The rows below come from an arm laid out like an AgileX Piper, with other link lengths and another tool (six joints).
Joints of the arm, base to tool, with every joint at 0 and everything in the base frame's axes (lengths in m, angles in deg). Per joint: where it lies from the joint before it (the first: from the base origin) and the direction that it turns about. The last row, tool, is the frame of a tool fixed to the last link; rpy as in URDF.
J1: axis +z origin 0 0 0.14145
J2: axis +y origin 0 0 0
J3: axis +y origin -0.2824 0 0.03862
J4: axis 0.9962 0 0.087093 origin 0.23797 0 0.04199
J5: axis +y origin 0 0 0
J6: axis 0.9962 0 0.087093 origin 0.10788 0 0.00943
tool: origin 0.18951 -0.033 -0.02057 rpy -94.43 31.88 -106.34
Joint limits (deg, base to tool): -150..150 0..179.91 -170..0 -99.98..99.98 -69.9..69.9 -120..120
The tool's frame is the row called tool.
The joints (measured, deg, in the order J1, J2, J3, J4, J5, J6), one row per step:
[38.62 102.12 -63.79 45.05 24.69 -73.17]
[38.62 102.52 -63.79 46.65 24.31 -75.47]
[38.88 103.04 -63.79 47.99 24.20 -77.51]
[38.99 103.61 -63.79 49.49 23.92 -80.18]
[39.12 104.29 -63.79 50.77 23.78 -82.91]
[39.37 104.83 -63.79 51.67 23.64 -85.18]
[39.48 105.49 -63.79 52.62 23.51 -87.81]
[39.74 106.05 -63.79 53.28 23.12 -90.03]
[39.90 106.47 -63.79 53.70 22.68 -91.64]
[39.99 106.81 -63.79 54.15 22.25 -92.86]
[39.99 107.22 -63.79 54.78 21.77 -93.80]
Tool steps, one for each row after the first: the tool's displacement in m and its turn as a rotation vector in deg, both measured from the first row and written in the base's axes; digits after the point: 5 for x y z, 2 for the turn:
[0.00165 0.00261 -0.00064 0.19 -0.55 0.60]
[0.00039 0.00631 -0.00307 0.18 -0.78 1.55]
[0.00112 0.00927 -0.00523 0.07 -1.42 2.62]
[0.00113 0.01197 -0.00869 -0.27 -2.02 3.94]
[0.00051 0.01482 -0.01143 -0.64 -2.64 5.26]
[0.00071 0.01685 -0.01502 -1.14 -3.36 6.68]
[0.00126 0.01904 -0.01777 -1.66 -4.26 7.95]
[0.00258 0.02016 -0.01970 -2.10 -5.04 8.78]
[0.00412 0.02082 -0.02115 -2.39 -5.62 9.23]
[0.00610 0.02086 -0.02320 -2.54 -5.92 9.23]

